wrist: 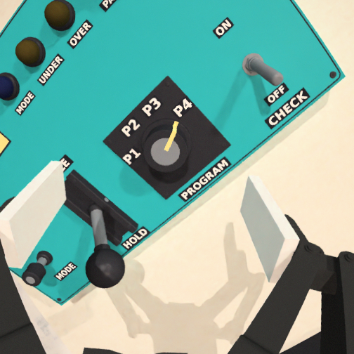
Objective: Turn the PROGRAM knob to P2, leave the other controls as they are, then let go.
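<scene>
The PROGRAM knob [165, 151] is a round black knob with a grey cap on a black square plate [210, 143] near the middle of the wrist view. Its yellow pointer line points at the P4 label [182, 107]. The P2 label [131, 127] is up and to the left of the knob, between P1 and P3. My gripper [154, 187] is open and empty, with its two pale finger pads wide apart. In the view the pads stand lower than the knob, one to its left and one to its right, and neither touches it.
The lever with a black ball [105, 267] shows between the fingers, near the left pad. A small MODE toggle [37, 269] is at the lower left. The CHECK toggle [264, 70] tilts towards OFF at the upper right. Round buttons [30, 51] line the teal panel's [165, 45] upper left.
</scene>
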